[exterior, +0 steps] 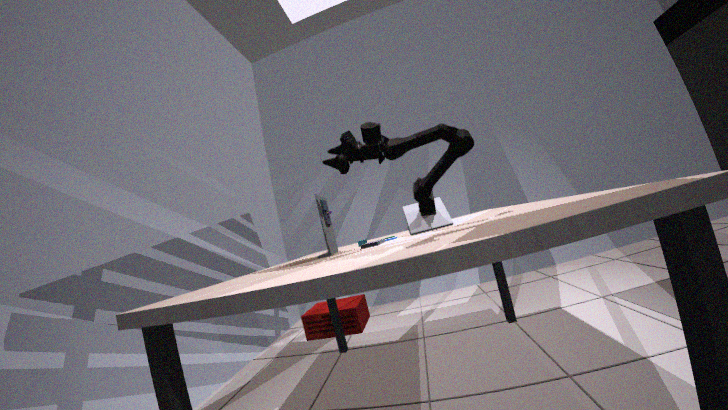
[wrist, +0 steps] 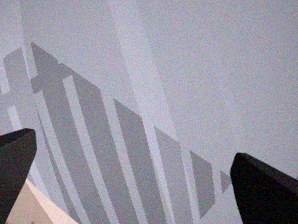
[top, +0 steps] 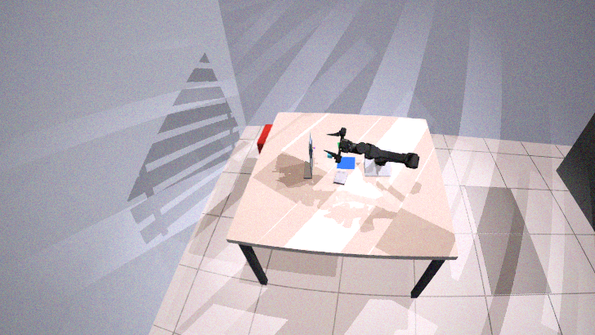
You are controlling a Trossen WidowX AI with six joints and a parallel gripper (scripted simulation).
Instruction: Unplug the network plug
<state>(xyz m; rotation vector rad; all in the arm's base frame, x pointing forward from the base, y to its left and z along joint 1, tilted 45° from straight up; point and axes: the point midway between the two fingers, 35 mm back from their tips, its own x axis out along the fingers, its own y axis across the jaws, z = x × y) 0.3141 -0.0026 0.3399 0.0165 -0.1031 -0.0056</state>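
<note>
The upright panel lies 130 mm ahead of my gripper tip, 160 mm to the right of it and 250 mm below it.
</note>
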